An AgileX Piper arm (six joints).
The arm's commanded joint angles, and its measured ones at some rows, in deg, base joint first. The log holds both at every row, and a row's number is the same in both.
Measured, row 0:
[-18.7, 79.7, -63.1, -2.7, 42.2, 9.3]
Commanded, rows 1 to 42:
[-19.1, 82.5, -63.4, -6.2, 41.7, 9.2]
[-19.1, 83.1, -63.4, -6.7, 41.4, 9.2]
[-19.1, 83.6, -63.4, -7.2, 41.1, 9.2]
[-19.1, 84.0, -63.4, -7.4, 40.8, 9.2]
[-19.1, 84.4, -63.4, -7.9, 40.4, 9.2]
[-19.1, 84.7, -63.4, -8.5, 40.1, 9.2]
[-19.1, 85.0, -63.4, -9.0, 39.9, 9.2]
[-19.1, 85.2, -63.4, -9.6, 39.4, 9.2]
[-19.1, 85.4, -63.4, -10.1, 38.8, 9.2]
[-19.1, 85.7, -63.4, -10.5, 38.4, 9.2]
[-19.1, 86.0, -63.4, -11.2, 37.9, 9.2]
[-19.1, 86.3, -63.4, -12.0, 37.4, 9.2]
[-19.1, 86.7, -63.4, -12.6, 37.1, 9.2]
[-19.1, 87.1, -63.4, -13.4, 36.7, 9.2]
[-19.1, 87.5, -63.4, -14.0, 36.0, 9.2]
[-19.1, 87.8, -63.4, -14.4, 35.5, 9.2]
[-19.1, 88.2, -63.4, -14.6, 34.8, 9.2]
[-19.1, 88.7, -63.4, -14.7, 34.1, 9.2]
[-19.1, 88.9, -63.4, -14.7, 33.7, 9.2]
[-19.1, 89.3, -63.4, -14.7, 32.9, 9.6]
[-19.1, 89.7, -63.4, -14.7, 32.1, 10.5]
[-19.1, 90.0, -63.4, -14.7, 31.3, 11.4]
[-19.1, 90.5, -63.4, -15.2, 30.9, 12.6]
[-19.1, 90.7, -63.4, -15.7, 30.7, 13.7]
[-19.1, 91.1, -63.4, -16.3, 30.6, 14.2]
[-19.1, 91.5, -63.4, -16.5, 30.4, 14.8]
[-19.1, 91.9, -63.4, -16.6, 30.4, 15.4]
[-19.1, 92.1, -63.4, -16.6, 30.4, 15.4]
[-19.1, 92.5, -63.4, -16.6, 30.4, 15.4]
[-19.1, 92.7, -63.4, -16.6, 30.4, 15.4]
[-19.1, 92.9, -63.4, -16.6, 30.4, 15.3]
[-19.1, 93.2, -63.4, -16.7, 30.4, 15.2]
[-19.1, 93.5, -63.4, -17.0, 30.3, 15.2]
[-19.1, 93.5, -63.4, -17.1, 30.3, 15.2]
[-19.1, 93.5, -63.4, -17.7, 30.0, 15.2]
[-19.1, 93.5, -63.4, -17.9, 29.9, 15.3]
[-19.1, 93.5, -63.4, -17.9, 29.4, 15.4]
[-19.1, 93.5, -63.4, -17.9, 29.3, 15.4]
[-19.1, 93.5, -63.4, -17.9, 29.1, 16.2]
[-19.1, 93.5, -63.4, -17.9, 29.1, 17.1]
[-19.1, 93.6, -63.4, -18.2, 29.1, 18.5]
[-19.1, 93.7, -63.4, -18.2, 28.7, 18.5]
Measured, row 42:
[-18.7, 93.6, -63.1, -17.0, 28.6, 16.7]
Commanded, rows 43 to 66:
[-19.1, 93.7, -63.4, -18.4, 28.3, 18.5]
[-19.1, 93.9, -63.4, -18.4, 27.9, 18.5]
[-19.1, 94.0, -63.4, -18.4, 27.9, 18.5]
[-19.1, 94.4, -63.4, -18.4, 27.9, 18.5]
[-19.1, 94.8, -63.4, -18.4, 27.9, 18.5]
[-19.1, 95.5, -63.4, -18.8, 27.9, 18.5]
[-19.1, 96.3, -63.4, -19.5, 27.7, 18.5]
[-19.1, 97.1, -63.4, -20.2, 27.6, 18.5]
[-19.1, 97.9, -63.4, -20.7, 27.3, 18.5]
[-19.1, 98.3, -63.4, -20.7, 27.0, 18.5]
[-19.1, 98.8, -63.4, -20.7, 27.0, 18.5]
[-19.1, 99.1, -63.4, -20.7, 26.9, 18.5]
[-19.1, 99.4, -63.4, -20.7, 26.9, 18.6]
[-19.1, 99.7, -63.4, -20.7, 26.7, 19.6]
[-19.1, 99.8, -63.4, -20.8, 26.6, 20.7]
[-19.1, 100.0, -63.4, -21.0, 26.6, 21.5]
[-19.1, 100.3, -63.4, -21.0, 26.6, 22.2]
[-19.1, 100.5, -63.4, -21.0, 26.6, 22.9]
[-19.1, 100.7, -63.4, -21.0, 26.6, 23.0]
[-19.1, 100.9, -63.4, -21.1, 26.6, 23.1]
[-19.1, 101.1, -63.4, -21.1, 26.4, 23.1]
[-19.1, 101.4, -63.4, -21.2, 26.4, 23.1]
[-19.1, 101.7, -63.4, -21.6, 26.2, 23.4]
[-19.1, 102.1, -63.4, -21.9, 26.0, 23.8]
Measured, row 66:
[-18.7, 101.1, -63.2, -20.2, 25.9, 22.7]
